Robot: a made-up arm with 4 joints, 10 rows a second.
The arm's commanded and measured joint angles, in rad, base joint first. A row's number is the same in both.
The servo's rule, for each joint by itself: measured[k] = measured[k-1] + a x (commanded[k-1-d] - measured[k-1]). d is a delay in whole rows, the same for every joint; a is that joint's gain. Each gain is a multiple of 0.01, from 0.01 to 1. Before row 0 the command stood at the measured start. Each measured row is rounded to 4 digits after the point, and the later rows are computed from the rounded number. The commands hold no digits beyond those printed.
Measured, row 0:
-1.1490, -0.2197, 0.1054, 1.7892
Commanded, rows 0 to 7:
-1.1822, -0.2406, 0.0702, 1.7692
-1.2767, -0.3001, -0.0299, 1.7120
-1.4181, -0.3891, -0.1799, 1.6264
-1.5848, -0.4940, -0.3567, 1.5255
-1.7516, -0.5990, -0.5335, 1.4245
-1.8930, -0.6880, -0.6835, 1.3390
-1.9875, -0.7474, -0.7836, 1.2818
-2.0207, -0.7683, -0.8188, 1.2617
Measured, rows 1 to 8:
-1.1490, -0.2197, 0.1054, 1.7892
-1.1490, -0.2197, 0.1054, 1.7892
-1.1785, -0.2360, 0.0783, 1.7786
-1.2659, -0.2860, -0.0050, 1.7433
-1.4014, -0.3664, -0.1397, 1.6813
-1.5646, -0.4659, -0.3068, 1.5987
-1.7310, -0.5697, -0.4814, 1.5064
-1.8752, -0.6620, -0.6370, 1.4177
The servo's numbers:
d 2
a 0.89 0.78 0.77 0.53

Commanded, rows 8 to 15:
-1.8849, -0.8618, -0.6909, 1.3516
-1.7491, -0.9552, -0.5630, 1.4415
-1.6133, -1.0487, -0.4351, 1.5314
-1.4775, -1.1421, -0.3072, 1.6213
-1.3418, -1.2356, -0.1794, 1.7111
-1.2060, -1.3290, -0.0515, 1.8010
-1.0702, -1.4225, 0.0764, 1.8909
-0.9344, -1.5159, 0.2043, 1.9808
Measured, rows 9 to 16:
-1.9751, -0.7286, -0.7499, 1.3457
-2.0157, -0.7596, -0.8030, 1.3012
-1.8993, -0.8393, -0.7167, 1.3279
-1.7656, -0.9297, -0.5984, 1.3881
-1.6301, -1.0225, -0.4727, 1.4640
-1.4943, -1.1158, -0.3453, 1.5474
-1.3586, -1.2092, -0.2176, 1.6342
-1.2228, -1.3026, -0.0897, 1.7226

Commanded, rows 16 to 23:
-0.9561, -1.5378, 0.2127, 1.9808
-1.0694, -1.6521, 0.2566, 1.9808
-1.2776, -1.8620, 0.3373, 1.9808
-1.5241, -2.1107, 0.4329, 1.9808
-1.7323, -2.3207, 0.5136, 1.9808
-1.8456, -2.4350, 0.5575, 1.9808
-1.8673, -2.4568, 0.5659, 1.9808
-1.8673, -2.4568, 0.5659, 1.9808
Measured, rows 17 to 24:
-1.0870, -1.3961, 0.0382, 1.8118
-0.9512, -1.4895, 0.1661, 1.9014
-0.9556, -1.5272, 0.2020, 1.9435
-1.0569, -1.6246, 0.2440, 1.9633
-1.2533, -1.8098, 0.3158, 1.9726
-1.4943, -2.0445, 0.4060, 1.9769
-1.7061, -2.2599, 0.4889, 1.9790
-1.8303, -2.3965, 0.5417, 1.9800

